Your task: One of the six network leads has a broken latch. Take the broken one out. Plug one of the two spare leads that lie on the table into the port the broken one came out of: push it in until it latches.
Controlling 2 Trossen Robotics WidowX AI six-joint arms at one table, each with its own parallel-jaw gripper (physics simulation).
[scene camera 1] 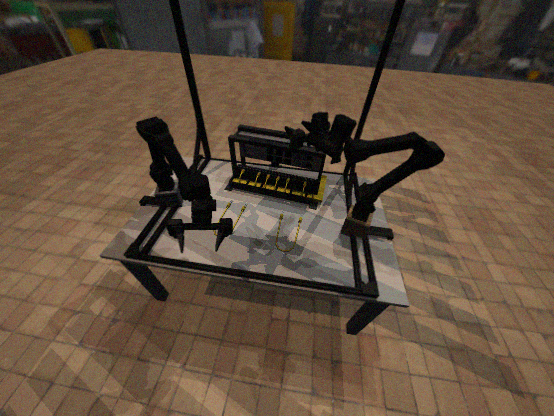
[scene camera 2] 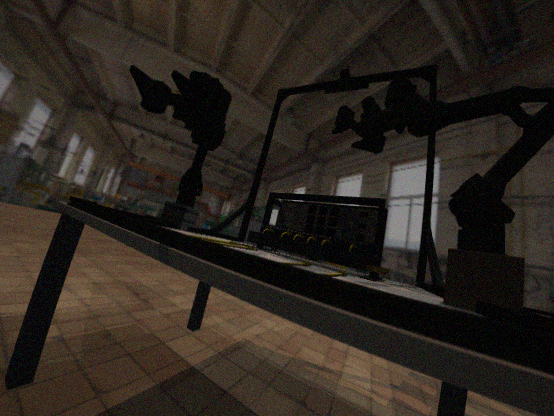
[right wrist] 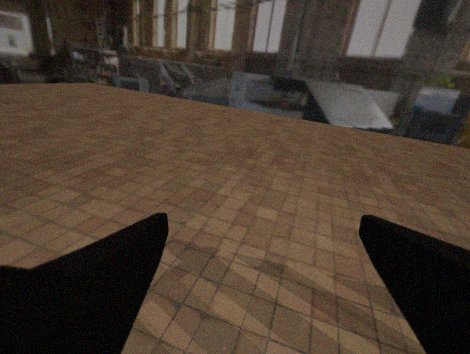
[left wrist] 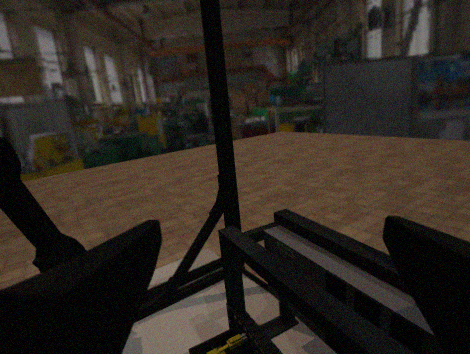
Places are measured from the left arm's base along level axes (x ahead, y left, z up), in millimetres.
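Pixels of known places: left gripper, fingertip midpoint: [scene camera 1: 293,124] [scene camera 2: 342,139] [left wrist: 271,228]; right gripper, fingertip midpoint: [scene camera 1: 199,251] [scene camera 2: 150,69] [right wrist: 263,223]; left arm's base at its link origin: [scene camera 1: 360,215] [scene camera 2: 480,255]; right arm's base at its link origin: [scene camera 1: 166,186] [scene camera 2: 183,206].
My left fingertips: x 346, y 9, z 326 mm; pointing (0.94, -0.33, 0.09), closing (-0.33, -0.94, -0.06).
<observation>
Ahead of a thing's pixels: the offset from my left fingertips to its top centre. "spot": to the spot under its first point.
A black rack @(125 mm ahead, 119 mm right, 165 mm down) [scene camera 1: 232,152] [scene camera 2: 327,198] [left wrist: 232,280] stands at the back of the table. Six yellow leads sit in its row of ports, among them the leftmost lead @(274 mm ahead, 0 mm left, 340 mm down) [scene camera 1: 241,175] and the rightmost lead @(58 mm back, 65 mm right, 340 mm down) [scene camera 1: 304,188]. Which latch is broken cannot be told. One spare lead @(spot: 114 mm back, 249 mm left, 422 mm down) [scene camera 1: 285,250] lies in a U at mid-table. The other spare lead [scene camera 1: 239,218] lies farther left, partly hidden by the right gripper. My left gripper [scene camera 1: 300,137] [scene camera 2: 345,136] [left wrist: 271,228] is open and empty, high by the rack. My right gripper [scene camera 1: 200,249] [scene camera 2: 154,71] [right wrist: 263,223] is open and empty above the front left.
A black rail [scene camera 1: 240,274] runs along the table's front edge. Tall black posts @(spot: 601 mm ahead, 123 mm right, 93 mm up) [scene camera 1: 187,65] [left wrist: 220,125] of an overhead frame rise behind the rack on both sides. A yellow plate @(spot: 128 mm back, 182 mm right, 387 mm down) [scene camera 1: 322,187] is at the rack's right end. The right wrist view shows the brick floor [right wrist: 265,150].
</observation>
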